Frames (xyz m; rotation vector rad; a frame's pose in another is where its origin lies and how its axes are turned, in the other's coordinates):
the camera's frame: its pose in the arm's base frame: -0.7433 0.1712 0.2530 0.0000 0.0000 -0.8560
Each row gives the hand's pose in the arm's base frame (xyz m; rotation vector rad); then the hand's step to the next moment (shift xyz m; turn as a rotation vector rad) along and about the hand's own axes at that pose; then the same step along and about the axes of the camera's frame.
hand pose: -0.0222 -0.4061 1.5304 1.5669 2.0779 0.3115
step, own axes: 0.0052 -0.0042 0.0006 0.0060 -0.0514 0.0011
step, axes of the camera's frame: -0.0054 -0.0008 -0.0039 -0.0205 -0.0392 -0.0268
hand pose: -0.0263 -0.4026 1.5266 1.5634 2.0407 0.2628
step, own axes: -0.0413 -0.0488 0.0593 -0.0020 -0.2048 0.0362
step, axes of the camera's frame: 0.0469 -0.0432 -0.0595 -0.0453 -0.1596 -0.1254
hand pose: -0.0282 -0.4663 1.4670 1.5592 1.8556 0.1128
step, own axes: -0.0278 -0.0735 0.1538 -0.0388 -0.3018 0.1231
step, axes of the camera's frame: 0.0918 -0.0467 -0.1386 0.0023 -0.2426 -0.2211
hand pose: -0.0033 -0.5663 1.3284 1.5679 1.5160 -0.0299
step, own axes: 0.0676 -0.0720 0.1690 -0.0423 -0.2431 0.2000
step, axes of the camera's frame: 0.0821 -0.0018 -0.1777 0.0892 -0.2008 -0.2294
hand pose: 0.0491 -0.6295 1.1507 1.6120 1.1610 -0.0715
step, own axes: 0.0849 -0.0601 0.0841 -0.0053 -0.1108 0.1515
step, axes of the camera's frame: 0.0403 0.0227 -0.1255 0.0934 -0.0882 -0.1369
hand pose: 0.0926 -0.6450 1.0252 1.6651 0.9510 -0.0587
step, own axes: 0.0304 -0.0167 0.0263 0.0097 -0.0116 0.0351
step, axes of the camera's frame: 0.0180 0.0129 -0.0375 0.0276 -0.0047 -0.0260
